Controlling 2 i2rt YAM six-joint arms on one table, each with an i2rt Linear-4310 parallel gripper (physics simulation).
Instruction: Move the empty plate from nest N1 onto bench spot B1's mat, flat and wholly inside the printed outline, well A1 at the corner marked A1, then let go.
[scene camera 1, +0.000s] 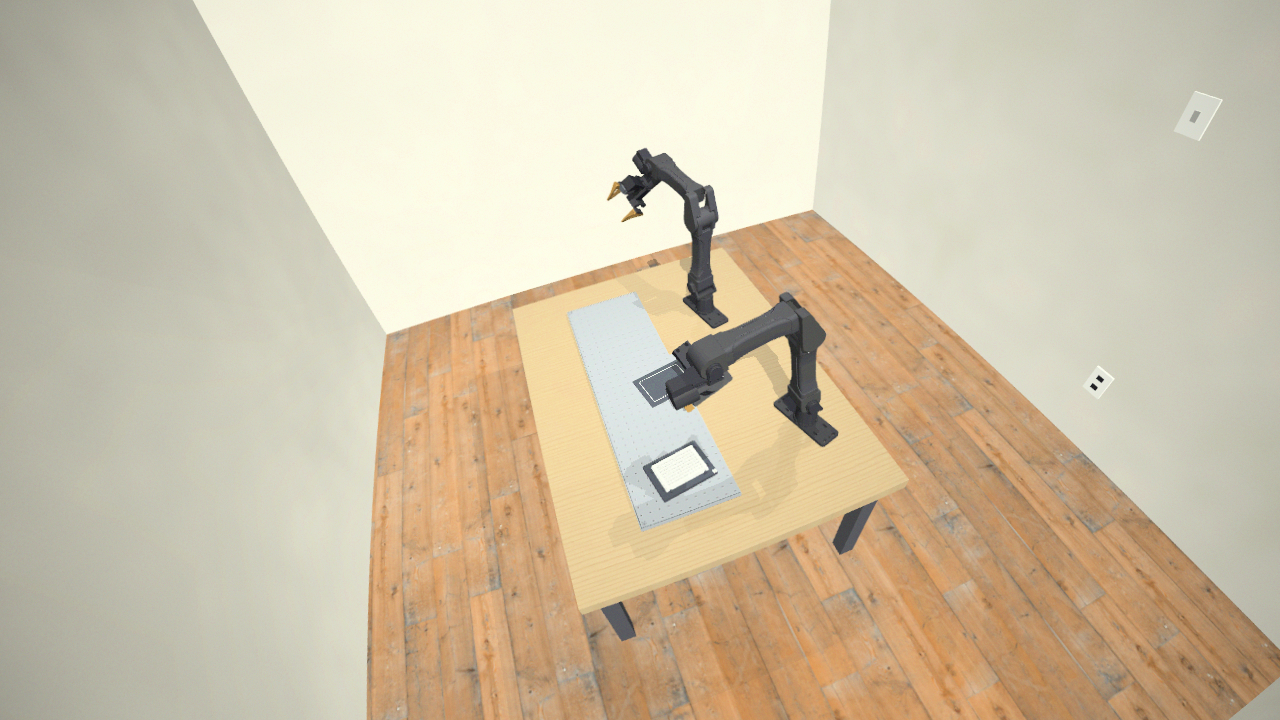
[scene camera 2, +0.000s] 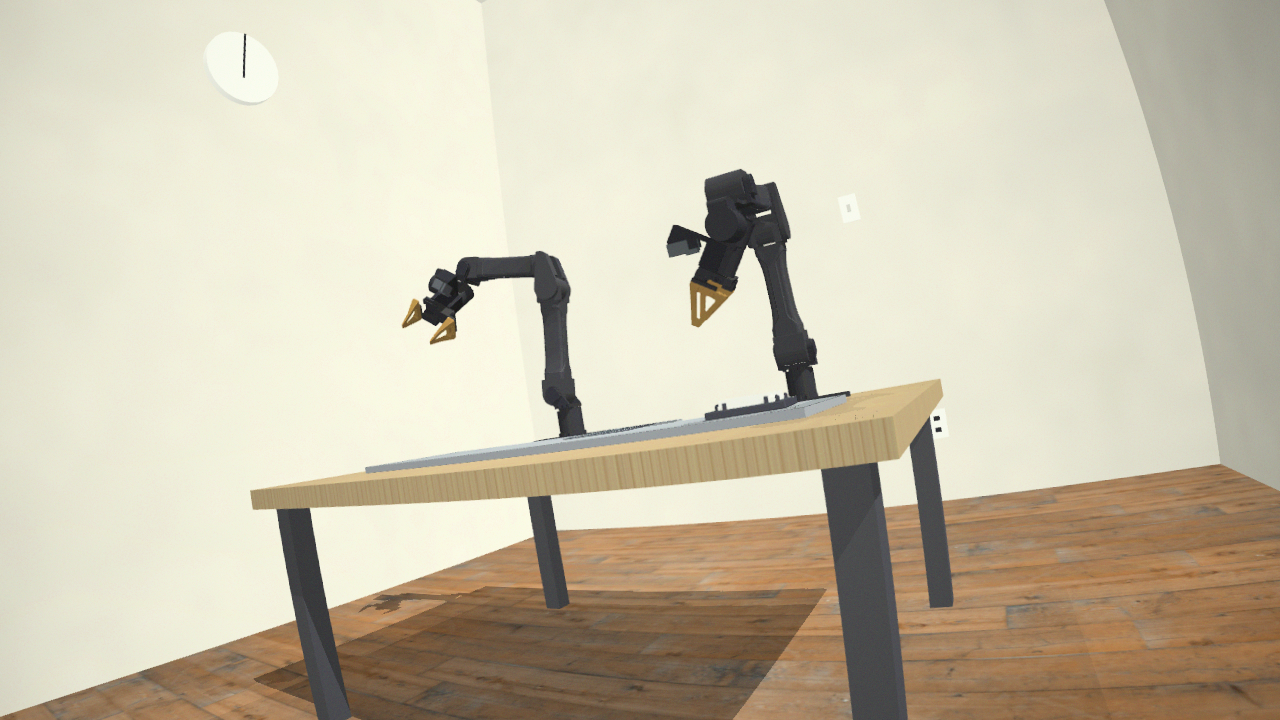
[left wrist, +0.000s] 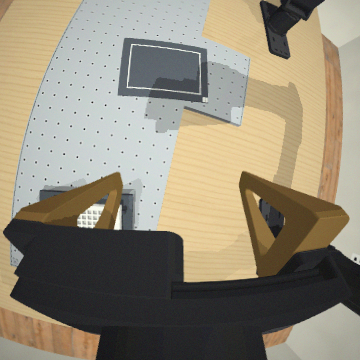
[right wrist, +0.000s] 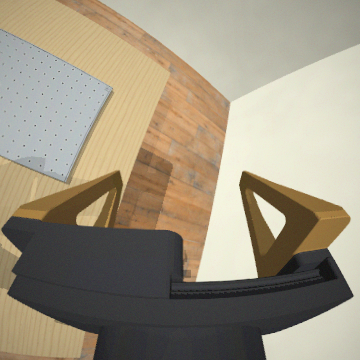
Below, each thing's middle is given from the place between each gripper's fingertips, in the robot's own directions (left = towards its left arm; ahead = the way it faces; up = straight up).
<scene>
My left gripper is now 120 mm short of the white well plate (scene camera 1: 686, 464), 100 mm to the right of it and 150 mm above it. From my left hand the other things lie so: dark mat with white outline (scene camera 1: 652, 386): 10 mm ahead, 200 mm to the right, 170 mm below.
My right gripper is now 12 cm short of the dark mat with white outline, 56 cm to the right of it and 31 cm above it. From my right hand the other things lie so: white well plate: 23 cm ahead, 87 cm to the left, 29 cm below.
</scene>
